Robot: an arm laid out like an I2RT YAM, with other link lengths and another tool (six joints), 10 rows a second.
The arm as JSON. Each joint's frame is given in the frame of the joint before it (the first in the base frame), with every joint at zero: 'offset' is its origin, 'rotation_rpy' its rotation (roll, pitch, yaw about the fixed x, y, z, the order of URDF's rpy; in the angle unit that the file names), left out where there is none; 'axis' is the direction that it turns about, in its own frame. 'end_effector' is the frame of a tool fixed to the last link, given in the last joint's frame.
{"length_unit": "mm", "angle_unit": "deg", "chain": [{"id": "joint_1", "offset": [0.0, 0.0, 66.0], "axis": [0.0, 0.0, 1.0]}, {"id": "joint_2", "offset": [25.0, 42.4, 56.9], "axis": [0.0, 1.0, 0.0]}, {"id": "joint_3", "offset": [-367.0, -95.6, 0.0], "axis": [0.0, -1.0, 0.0]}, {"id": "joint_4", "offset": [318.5, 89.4, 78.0], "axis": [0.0, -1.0, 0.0]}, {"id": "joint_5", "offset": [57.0, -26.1, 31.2], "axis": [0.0, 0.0, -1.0]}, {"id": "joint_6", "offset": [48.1, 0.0, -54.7], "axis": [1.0, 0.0, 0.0]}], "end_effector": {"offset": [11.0, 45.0, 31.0], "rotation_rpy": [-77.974, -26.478, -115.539]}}
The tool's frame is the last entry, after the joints.
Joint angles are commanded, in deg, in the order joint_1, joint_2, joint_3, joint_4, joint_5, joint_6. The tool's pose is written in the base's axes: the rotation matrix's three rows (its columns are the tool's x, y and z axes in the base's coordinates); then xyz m. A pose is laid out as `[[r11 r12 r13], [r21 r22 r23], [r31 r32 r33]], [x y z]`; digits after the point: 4 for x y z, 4 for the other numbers.
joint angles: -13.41 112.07 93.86 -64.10 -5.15 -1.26
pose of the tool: [[0.2138 -0.9437 0.2525], [-0.9033 -0.2894 -0.3167], [0.3720 -0.1604 -0.9143]], [0.5114 -0.0593 0.3277]
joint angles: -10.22 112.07 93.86 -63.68 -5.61 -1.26
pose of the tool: [[0.2616 -0.9243 0.2780], [-0.8921 -0.3414 -0.2959], [0.3684 -0.1706 -0.9139]], [0.5147 -0.0305 0.3282]
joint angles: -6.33 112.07 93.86 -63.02 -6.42 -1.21
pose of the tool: [[0.3178 -0.8962 0.3095], [-0.8766 -0.4022 -0.2643], [0.3614 -0.1873 -0.9134]], [0.5169 0.0051 0.3292]
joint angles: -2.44 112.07 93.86 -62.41 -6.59 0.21
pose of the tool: [[0.3532 -0.8760 0.3284], [-0.8640 -0.4400 -0.2446], [0.3588 -0.1973 -0.9123]], [0.5176 0.0395 0.3297]
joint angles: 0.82 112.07 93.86 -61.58 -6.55 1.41
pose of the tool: [[0.3799 -0.8571 0.3480], [-0.8517 -0.4709 -0.2299], [0.3609 -0.2091 -0.9089]], [0.5170 0.0682 0.3302]
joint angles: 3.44 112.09 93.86 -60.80 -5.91 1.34
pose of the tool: [[0.4126 -0.8321 0.3707], [-0.8300 -0.5111 -0.2235], [0.3754 -0.2155 -0.9015]], [0.5149 0.0913 0.3298]
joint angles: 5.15 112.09 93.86 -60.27 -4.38 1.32
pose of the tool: [[0.4287 -0.8166 0.3865], [-0.8096 -0.5371 -0.2369], [0.4010 -0.2114 -0.8914]], [0.5133 0.1053 0.3288]
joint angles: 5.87 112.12 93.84 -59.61 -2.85 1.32
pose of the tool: [[0.4290 -0.8100 0.3999], [-0.7962 -0.5481 -0.2562], [0.4267 -0.2085 -0.8800]], [0.5137 0.1104 0.3275]
